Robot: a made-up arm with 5 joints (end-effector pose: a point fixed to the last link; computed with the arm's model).
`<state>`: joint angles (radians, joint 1 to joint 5).
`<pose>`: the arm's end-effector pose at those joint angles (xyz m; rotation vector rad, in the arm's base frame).
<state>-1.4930 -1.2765 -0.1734 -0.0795 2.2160</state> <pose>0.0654 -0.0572 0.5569 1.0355 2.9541 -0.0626</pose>
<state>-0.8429 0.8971 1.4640 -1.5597 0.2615</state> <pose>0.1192 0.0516 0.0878 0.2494 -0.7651 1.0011</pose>
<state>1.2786 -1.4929 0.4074 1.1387 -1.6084</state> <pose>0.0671 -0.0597 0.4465 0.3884 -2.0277 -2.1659</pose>
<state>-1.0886 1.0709 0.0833 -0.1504 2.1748</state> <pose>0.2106 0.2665 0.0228 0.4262 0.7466 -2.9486</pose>
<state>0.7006 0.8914 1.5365 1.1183 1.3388</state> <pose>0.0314 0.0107 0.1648 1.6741 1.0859 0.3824</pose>
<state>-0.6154 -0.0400 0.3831 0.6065 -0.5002</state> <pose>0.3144 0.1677 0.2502 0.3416 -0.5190 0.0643</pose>
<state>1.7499 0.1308 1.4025 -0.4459 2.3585</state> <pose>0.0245 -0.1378 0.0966 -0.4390 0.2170 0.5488</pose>
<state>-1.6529 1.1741 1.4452 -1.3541 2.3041</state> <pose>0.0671 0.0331 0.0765 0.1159 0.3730 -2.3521</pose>
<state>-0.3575 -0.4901 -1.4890 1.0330 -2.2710</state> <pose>0.0244 -0.0240 0.5913 2.6300 -0.6219 -0.7253</pose>
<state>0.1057 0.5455 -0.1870 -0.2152 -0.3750</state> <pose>0.4569 -0.0523 0.2482 0.2283 -1.4236 -0.4355</pose>
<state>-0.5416 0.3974 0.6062 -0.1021 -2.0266</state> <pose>0.3091 0.1383 0.1200 0.7121 -0.1912 -1.4712</pose>
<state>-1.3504 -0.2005 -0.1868 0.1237 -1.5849</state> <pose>0.1343 0.2869 0.4628 1.8333 -0.1447 -0.1988</pose>
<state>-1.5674 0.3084 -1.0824 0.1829 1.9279</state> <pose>0.0709 0.3111 0.5234 0.4119 2.6205 -1.3980</pose>
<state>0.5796 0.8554 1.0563 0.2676 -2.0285</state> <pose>0.1197 -0.0513 0.0413 -0.5614 0.6041 -2.5494</pose>
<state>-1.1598 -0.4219 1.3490 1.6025 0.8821</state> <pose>0.1093 0.0885 0.1679 -0.1827 1.1094 1.8160</pose>
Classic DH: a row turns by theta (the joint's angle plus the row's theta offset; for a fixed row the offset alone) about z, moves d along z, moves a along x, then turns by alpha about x. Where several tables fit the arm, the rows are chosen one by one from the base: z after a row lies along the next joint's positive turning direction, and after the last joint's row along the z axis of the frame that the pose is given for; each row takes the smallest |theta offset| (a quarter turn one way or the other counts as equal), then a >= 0, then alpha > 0; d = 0 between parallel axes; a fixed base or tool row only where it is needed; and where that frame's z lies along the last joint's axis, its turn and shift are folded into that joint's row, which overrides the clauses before.
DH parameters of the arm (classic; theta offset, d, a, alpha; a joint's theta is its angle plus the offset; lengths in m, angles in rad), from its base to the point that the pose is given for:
base (fixed): 0 0 0.0597 3.1416
joint 1: 0 -0.2206 0.0464 1.5708
joint 2: -1.3268 0 0.1424 0
joint 3: 1.2881 0 0.2041 0
joint 4: -1.5321 -0.0101 0 1.5708
joint 5: -0.0487 -0.0599 0 0

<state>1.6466 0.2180 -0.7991 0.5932 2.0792</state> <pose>0.0242 -0.3342 0.4659 -1.5108 0.4145 0.3025</pose>
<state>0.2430 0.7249 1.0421 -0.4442 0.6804</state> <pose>0.1994 -0.0450 0.0416 -0.1057 -0.2261 0.3867</pose>
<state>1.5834 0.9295 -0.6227 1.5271 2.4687</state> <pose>0.0451 -0.3588 0.1638 0.2461 -0.1132 0.8317</pose>
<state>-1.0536 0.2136 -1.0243 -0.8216 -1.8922</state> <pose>0.1874 0.2040 0.5614 -3.0774 0.2267 -0.0407</pose>
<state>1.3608 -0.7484 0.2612 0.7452 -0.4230</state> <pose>0.0940 -0.2095 0.4324 -0.6396 -1.3428 -1.5317</pose>
